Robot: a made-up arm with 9 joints. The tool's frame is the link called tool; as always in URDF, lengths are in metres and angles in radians.
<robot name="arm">
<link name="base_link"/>
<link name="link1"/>
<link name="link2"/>
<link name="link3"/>
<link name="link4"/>
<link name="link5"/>
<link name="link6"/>
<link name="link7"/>
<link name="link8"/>
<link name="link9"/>
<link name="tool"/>
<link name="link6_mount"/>
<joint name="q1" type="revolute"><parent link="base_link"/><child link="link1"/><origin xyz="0 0 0.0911"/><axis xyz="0 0 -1"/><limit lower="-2.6" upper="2.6" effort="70" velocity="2.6"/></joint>
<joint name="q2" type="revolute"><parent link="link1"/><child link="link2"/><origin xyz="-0.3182 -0.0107 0.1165"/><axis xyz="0 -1 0"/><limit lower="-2.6" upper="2.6" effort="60" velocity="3.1"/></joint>
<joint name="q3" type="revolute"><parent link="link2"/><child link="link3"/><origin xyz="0.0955 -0.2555 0.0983"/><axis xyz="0 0 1"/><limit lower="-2.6" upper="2.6" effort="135" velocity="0.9"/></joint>
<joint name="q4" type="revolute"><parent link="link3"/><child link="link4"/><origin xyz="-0.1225 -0.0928 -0.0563"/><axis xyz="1 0 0"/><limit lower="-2.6" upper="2.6" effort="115" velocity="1.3"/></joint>
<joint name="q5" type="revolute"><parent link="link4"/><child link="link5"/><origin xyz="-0.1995 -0.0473 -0.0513"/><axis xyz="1 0 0"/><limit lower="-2.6" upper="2.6" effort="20" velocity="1.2"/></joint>
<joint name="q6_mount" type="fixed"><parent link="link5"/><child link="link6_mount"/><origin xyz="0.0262 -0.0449 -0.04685"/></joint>
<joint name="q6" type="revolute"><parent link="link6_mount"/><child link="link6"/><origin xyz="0.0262 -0.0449 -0.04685"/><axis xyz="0 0 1"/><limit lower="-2.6" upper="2.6" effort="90" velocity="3"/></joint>
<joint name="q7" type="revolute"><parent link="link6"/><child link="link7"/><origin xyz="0.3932 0.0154 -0.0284"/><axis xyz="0 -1 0"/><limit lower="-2.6" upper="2.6" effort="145" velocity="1.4"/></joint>
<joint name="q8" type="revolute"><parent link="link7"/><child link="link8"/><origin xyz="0.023 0.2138 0.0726"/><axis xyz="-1 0 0"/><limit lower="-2.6" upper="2.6" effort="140" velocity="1.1"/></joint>
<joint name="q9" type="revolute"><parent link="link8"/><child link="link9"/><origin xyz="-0.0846 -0.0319 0.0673"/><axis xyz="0 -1 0"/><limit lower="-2.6" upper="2.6" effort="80" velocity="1.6"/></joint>
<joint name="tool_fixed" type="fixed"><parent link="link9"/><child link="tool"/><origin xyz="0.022 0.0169 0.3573"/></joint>
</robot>
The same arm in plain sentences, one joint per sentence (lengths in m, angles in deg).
The arm has nine revolute joints in a row. What follows holds with every joint at zero, and every direction is one of the base frame's. The first joint sits 0.0911 m along +z from the base frame's origin and turns about -z, from -148.97 to 148.97 deg. The second joint sits 0.3182 m along -x and 0.0107 m along -y and 0.1165 m along +z from the first joint and turns about -y, from -148.97 to 148.97 deg. The third joint sits 0.0955 m along +x and 0.2555 m along -y and 0.0983 m along +z from the second joint and turns about +z, from -148.97 to 148.97 deg. The fourth joint sits 0.1225 m along -x and 0.0928 m along -y and 0.0563 m along -z from the third joint and turns about +x, from -148.97 to 148.97 deg. The fifth joint sits 0.1995 m along -x and 0.0473 m along -y and 0.0513 m along -z from the fourth joint and turns about +x, from -148.97 to 148.97 deg. The sixth joint sits 0.0524 m along +x and 0.0898 m along -y and 0.0937 m along -z from the fifth joint and turns about +z, from -148.97 to 148.97 deg. The seventh joint sits 0.3932 m along +x and 0.0154 m along +y and 0.0284 m along -z from the sixth joint and turns about -y, from -148.97 to 148.97 deg. The eighth joint sits 0.0230 m along +x and 0.2138 m along +y and 0.0726 m along +z from the seventh joint and turns about -x, from -148.97 to 148.97 deg. The ninth joint sits 0.0846 m along -x and 0.0319 m along -y and 0.0673 m along +z from the eighth joint and turns about -y, from -148.97 to 148.97 deg. The tool frame, which is the frame that the pose is given for, sits 0.0220 m along +x and 0.0169 m along +y and 0.3573 m along +z from the ninth joint; its axes are parallel to the base frame's.
